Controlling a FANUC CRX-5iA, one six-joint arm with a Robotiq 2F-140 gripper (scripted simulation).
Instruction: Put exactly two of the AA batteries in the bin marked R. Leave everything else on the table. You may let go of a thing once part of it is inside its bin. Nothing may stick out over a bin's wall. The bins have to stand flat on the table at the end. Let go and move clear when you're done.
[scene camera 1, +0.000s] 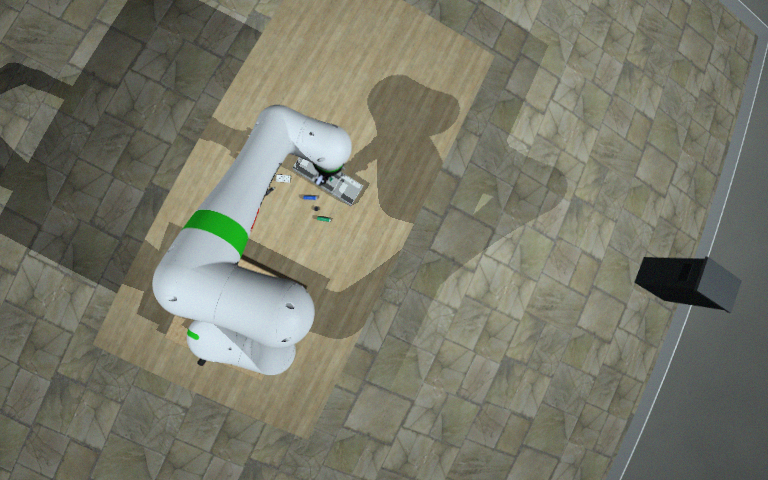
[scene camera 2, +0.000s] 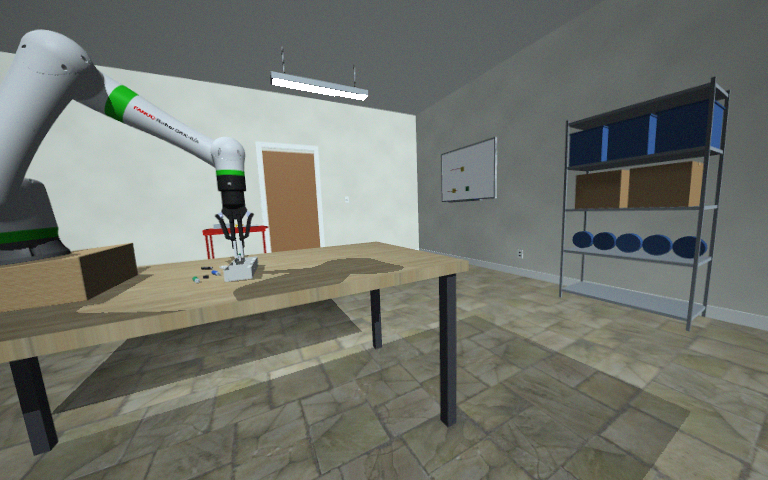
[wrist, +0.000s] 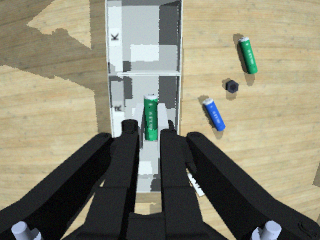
In view: the gripper (scene camera 2: 239, 257) and a grey bin (scene camera 1: 347, 190).
The gripper also shows in the wrist view (wrist: 150, 115).
